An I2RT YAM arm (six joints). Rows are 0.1 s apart.
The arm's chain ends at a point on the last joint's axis. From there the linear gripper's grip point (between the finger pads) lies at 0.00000 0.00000 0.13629 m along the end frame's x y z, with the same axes.
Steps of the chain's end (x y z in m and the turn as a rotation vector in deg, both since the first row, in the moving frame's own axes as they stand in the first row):
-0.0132, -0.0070, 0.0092, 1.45, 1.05, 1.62
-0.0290, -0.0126, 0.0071, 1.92, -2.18, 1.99
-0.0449, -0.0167, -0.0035, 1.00, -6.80, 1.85
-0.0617, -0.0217, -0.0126, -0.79, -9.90, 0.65
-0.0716, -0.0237, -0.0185, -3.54, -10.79, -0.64
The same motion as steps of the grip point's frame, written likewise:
-0.0107, -0.0104, 0.0091, 1.45, 1.05, 1.62
-0.0341, -0.0173, 0.0069, 1.92, -2.18, 1.99
-0.0610, -0.0193, -0.0045, 1.00, -6.80, 1.85
-0.0851, -0.0200, -0.0146, -0.79, -9.90, 0.65
-0.0971, -0.0152, -0.0212, -3.54, -10.79, -0.64

